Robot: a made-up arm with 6 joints.
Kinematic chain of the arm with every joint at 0, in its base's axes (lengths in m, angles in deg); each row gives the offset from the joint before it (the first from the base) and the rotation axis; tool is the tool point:
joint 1: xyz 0 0 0.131 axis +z
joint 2: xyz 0 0 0 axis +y
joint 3: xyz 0 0 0.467 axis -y
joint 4: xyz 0 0 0 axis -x
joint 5: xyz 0.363 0 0 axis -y
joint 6: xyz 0 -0.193 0 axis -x
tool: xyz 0 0 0
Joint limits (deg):
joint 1: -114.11..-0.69
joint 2: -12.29..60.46
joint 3: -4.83..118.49
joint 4: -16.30..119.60
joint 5: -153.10..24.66
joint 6: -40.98..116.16
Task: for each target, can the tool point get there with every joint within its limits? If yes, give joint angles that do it. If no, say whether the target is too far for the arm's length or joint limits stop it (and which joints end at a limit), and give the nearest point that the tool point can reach.
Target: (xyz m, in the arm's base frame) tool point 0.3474 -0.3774 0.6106
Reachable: yes | joints -25.32 14.02 16.18 3.80 -79.85 38.79
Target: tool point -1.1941 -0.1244 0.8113
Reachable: no: too far | nearest point -0.4801 -0.0327 0.7386 | short by 0.723 m
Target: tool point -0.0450 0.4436 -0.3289
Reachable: no: joint limits stop it (at a limit: joint 1, joint 2, joint 3, joint 4) | nearest point 0.5066 -0.1914 0.0088 | short by 0.906 m
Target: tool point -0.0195 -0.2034 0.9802
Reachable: yes | joints -87.29 8.17 51.09 81.33 -49.08 18.70
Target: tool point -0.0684 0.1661 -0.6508
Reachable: no: joint limits stop it (at a limit: joint 1, joint 2, joint 3, joint 4) | nearest point -0.3769 -0.3888 0.0088 | short by 0.916 m
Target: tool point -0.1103 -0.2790 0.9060
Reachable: yes | joints -71.60 4.96 65.23 -3.27 -24.08 -4.25
